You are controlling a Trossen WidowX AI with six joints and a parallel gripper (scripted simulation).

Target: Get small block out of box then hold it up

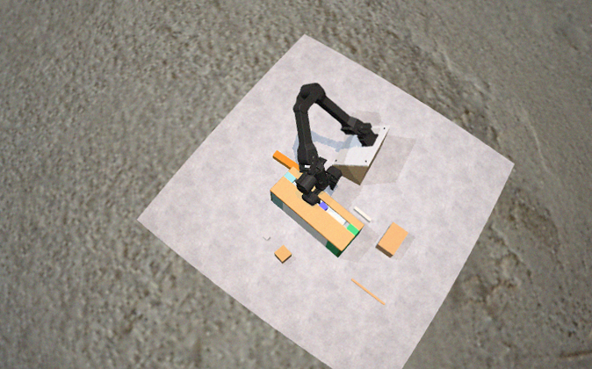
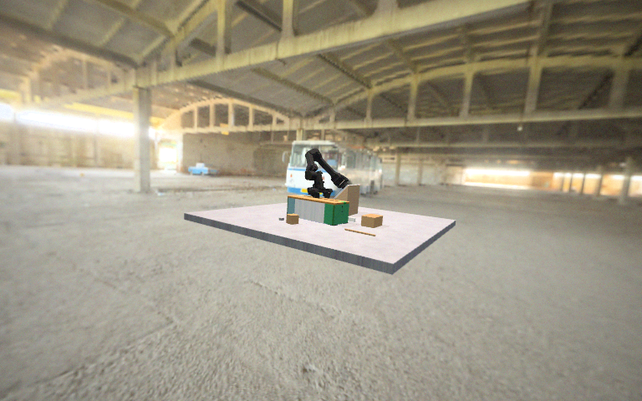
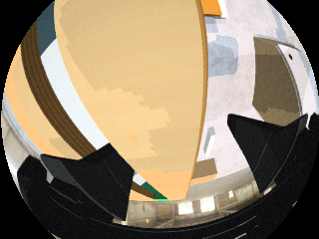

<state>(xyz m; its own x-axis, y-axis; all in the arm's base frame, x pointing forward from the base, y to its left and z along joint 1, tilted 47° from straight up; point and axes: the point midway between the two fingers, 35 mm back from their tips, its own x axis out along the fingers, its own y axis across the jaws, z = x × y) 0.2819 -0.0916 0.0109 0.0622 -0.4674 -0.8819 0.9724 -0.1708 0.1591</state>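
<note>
Now: the small blue block 50 mm ahead of my gripper tip and 10 mm to the left of it. Also, from my gripper tip: flat orange block: 20 mm ahead, 330 mm to the left, 60 mm below; orange-topped box: 40 mm ahead, 10 mm to the left, 20 mm below; small orange cube: 290 mm ahead, 40 mm to the right, 60 mm below.
</note>
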